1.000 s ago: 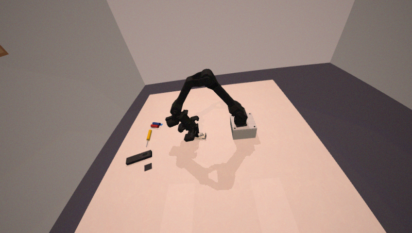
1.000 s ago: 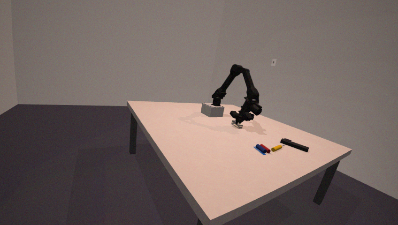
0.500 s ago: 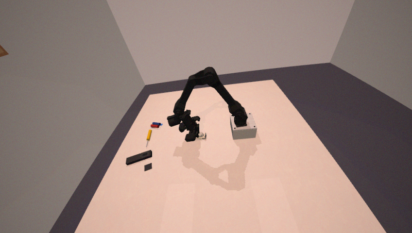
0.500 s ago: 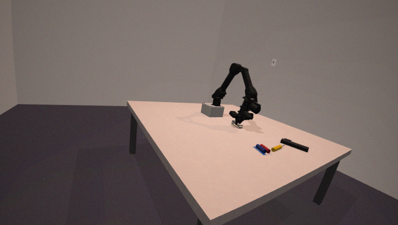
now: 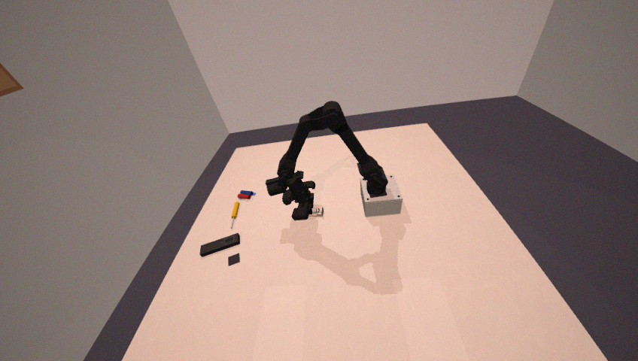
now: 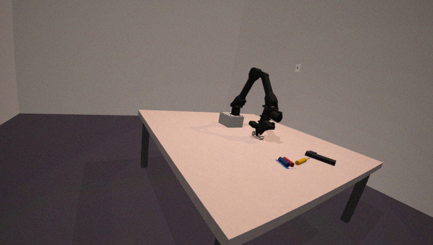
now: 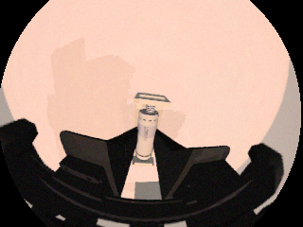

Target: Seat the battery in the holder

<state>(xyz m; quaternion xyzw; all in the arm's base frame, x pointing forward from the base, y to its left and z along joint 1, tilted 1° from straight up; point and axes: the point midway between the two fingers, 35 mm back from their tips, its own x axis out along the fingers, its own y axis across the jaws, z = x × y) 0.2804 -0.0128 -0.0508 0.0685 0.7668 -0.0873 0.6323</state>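
The grey battery lies 10 mm above my gripper tip. The rest, counted from my gripper tip: yellow screwdriver 360 mm ahead, 40 mm to the right; black remote 390 mm ahead, 110 mm to the left, 10 mm above; black remote cover 310 mm ahead, 180 mm to the left, 10 mm below.
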